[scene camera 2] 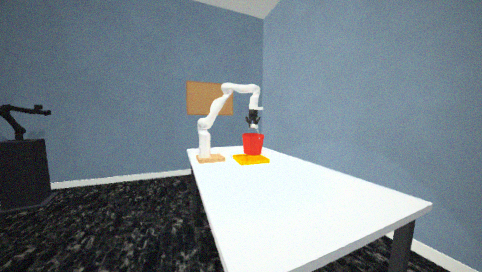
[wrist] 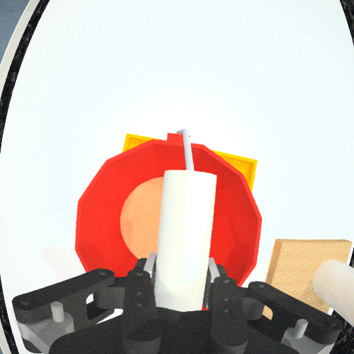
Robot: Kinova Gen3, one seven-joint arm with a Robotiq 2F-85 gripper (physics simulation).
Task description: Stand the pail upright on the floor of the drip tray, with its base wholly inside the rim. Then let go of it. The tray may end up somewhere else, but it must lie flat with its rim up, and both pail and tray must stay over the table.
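Seen in the pictures: gripper, fingertip midpoint: (scene camera 2: 252, 128); arm's base, link origin: (scene camera 2: 205, 157).
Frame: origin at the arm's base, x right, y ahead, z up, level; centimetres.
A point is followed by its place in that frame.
Observation:
The red pail (scene camera 2: 252, 144) @(x 25.7, y 30.7, z 11.9 cm) (wrist: 107, 200) hangs or stands upright at the yellow drip tray (scene camera 2: 251, 160) @(x 20.0, y 34.2, z -3.1 cm) (wrist: 243, 165). In the scene view its base is very low over the tray's back part; whether it touches the floor cannot be told. In the wrist view the pail hides most of the tray, and two tray corners show beyond its far rim. The tray lies flat on the table, rim up. My gripper (scene camera 2: 254, 125) @(x 19.0, y 35.1, z 24.2 cm) (wrist: 179, 266) is above the pail, shut on the white grip (wrist: 186, 220) of its wire handle. The pail's base against the tray rim is hidden.
The white table (scene camera 2: 300, 200) @(x 86.0, y 12.5, z -3.1 cm) extends toward the scene camera. The arm's wooden base plate (scene camera 2: 218, 158) @(x 10.1, y 7.8, z 0.0 cm) (wrist: 305, 260) is beside the tray, to its left in the scene view. A dark arm on a black stand (scene camera 2: 22, 172) is off the table at the far left.

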